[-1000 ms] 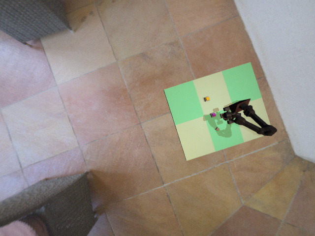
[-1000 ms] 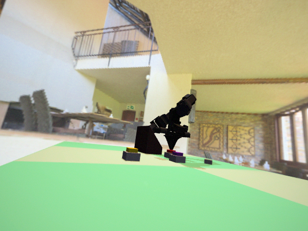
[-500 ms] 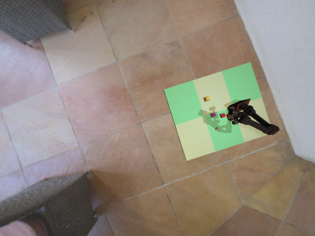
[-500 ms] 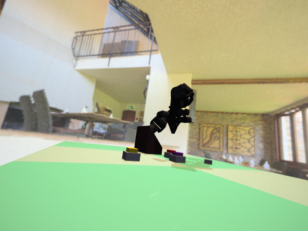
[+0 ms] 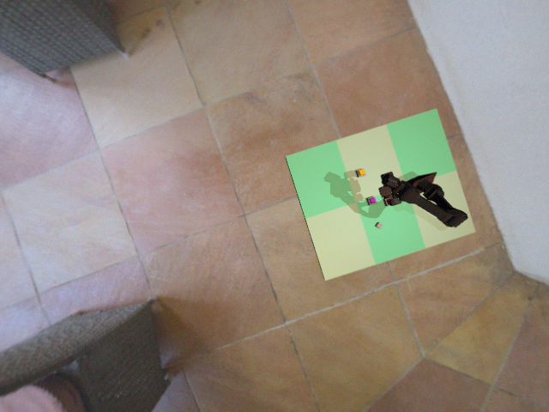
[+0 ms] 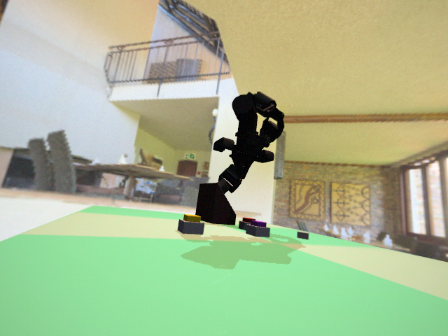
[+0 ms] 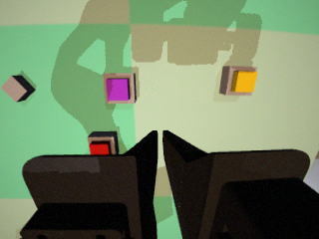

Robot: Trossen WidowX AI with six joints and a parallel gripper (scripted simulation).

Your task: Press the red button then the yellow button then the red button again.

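The yellow button is 20 mm ahead of my gripper tip, 150 mm to the right of it and 120 mm below it. From my gripper tip the other things lie so: red button 80 mm behind, 110 mm to the left, 120 mm below; then purple button 30 mm ahead, 60 mm to the left, 120 mm below; then block 40 mm ahead, 230 mm to the left, 140 mm below.
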